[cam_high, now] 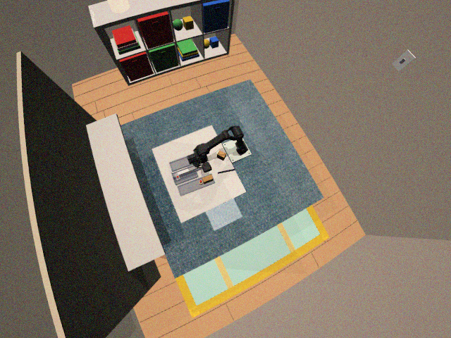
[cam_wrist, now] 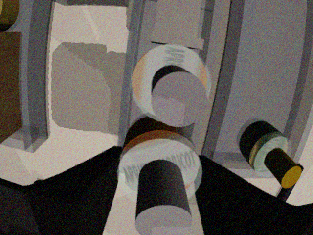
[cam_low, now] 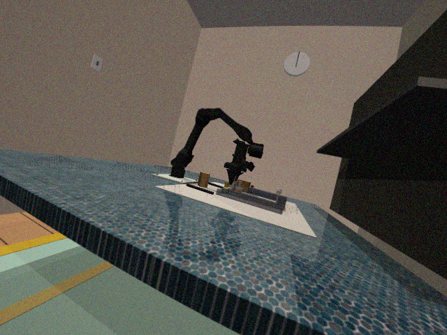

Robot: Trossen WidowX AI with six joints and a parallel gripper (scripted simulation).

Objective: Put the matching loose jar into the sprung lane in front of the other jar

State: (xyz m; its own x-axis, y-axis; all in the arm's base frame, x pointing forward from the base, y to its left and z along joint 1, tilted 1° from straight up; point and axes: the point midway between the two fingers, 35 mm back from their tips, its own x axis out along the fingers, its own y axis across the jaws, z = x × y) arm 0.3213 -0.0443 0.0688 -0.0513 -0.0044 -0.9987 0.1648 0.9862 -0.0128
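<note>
My gripper tip is 15 cm short of the lane rack and 3 cm above it.
</note>
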